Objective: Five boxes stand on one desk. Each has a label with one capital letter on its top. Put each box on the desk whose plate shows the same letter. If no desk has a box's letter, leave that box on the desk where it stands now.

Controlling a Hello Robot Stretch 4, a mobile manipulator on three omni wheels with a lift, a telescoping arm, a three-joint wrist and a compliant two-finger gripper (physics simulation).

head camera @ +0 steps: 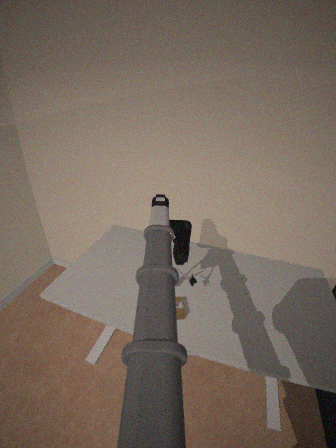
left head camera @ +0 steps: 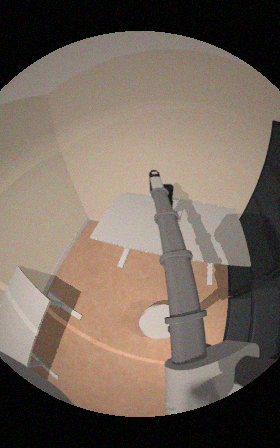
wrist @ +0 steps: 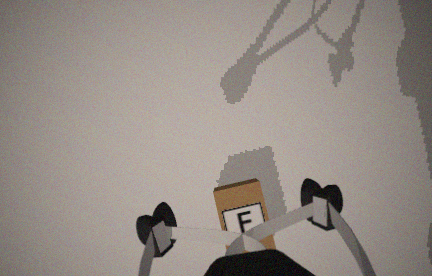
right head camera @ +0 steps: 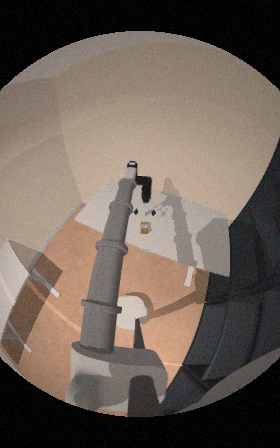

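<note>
A brown box with a white label lettered F (head camera: 181, 314) (right head camera: 145, 228) (wrist: 240, 196) stands upright on the pale desk (head camera: 100, 280) (left head camera: 125, 220) (right head camera: 100, 207) (wrist: 100, 100) by the wall. My gripper (right head camera: 144, 212) (wrist: 237, 207) is open and empty, raised above the desk. In the wrist view its fingertips are to either side of the box, apart from it, and the gripper's body hides the box's near end. In the head camera view the arm hides part of the box and one fingertip. No letter plate shows.
Another pale desk (left head camera: 25, 315) (right head camera: 12, 280) stands at the lower left, its top without visible boxes or plate. A round white shape (left head camera: 154, 321) (right head camera: 131, 311) is low beside the arm. A large dark structure (left head camera: 257, 240) (right head camera: 250, 270) rises on the right. Walls stand behind and left.
</note>
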